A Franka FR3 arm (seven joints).
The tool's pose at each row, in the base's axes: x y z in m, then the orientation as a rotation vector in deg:
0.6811 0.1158 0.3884 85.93 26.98 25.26
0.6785 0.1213 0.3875 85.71 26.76 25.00
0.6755 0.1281 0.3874 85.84 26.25 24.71
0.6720 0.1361 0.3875 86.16 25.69 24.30
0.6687 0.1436 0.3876 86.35 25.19 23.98
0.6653 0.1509 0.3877 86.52 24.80 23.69
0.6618 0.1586 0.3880 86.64 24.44 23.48
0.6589 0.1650 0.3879 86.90 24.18 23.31
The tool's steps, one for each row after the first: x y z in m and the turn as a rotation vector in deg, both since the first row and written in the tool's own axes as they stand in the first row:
0.0009 -0.0008 -0.0060 -0.24 -0.29 -0.10
0.0021 -0.0007 -0.0134 -0.24 -0.81 0.04
0.0036 -0.0005 -0.0220 -0.05 -1.45 0.18
0.0050 -0.0002 -0.0300 0.02 -1.99 0.32
0.0062 0.0000 -0.0380 0.10 -2.43 0.40
0.0075 0.0005 -0.0463 0.14 -2.80 0.51
0.0086 0.0005 -0.0533 0.33 -3.09 0.62

